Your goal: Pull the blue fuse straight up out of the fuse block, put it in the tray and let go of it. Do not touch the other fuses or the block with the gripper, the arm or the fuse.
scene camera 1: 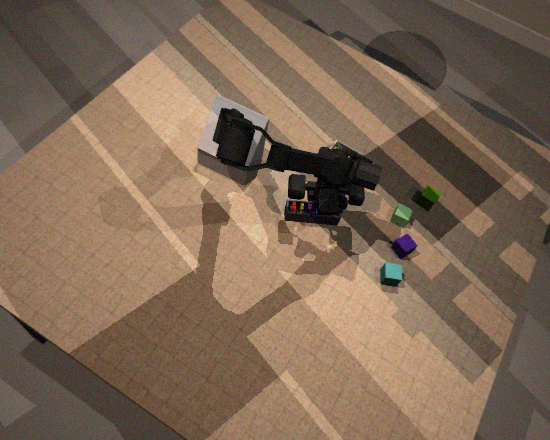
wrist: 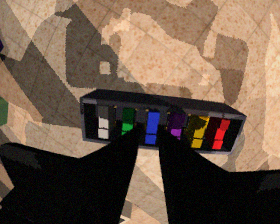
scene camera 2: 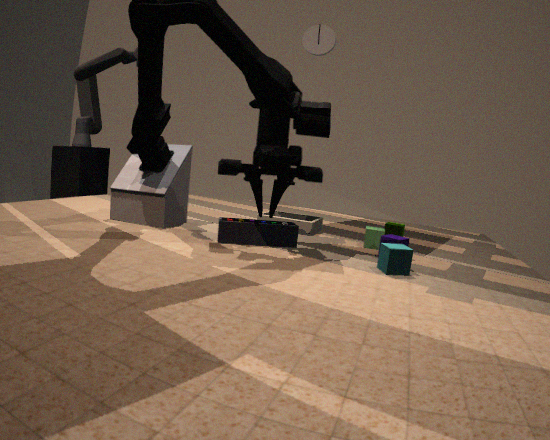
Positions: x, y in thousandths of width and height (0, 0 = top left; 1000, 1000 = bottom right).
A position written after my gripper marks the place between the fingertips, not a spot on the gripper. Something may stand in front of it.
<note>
I see my gripper (scene camera 2: 483, 494).
My gripper is seen too in scene camera 1 (scene camera 1: 581, 472) and in the wrist view (wrist: 534, 600).
</note>
